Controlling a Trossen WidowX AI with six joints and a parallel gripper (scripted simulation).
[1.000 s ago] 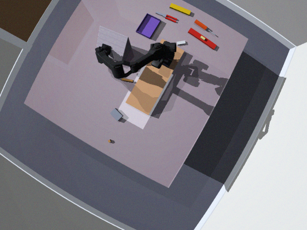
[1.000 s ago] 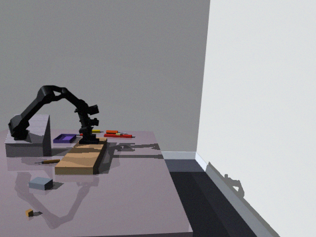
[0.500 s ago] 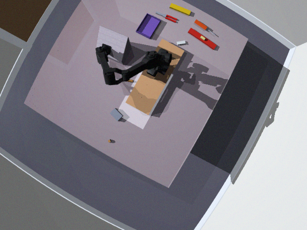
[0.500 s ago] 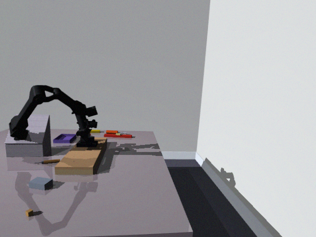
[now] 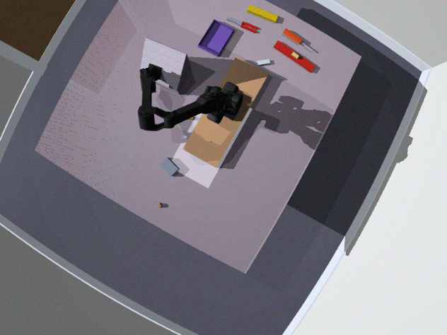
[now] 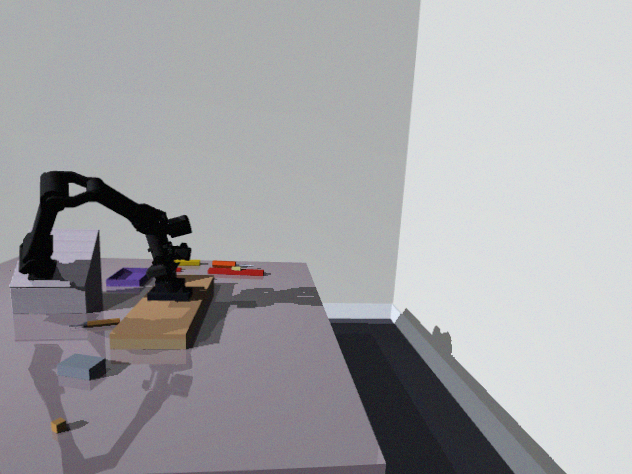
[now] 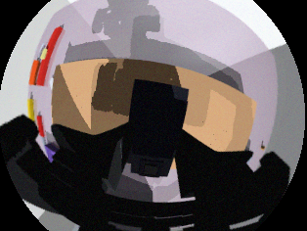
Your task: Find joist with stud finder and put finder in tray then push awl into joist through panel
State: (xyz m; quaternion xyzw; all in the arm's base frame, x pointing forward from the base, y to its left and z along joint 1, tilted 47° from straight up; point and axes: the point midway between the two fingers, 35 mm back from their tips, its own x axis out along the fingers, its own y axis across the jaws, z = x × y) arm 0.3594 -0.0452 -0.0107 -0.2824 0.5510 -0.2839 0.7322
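Right now the purple tray is 33 cm to the left of my gripper tip, 20 cm behind it and 5 cm below it. From my gripper tip the other things lie so: awl: 20 cm behind, 11 cm to the right, 6 cm below; small white block: 30 cm to the left, 7 cm ahead, 6 cm below; stud finder: 2 cm behind, 2 cm above.
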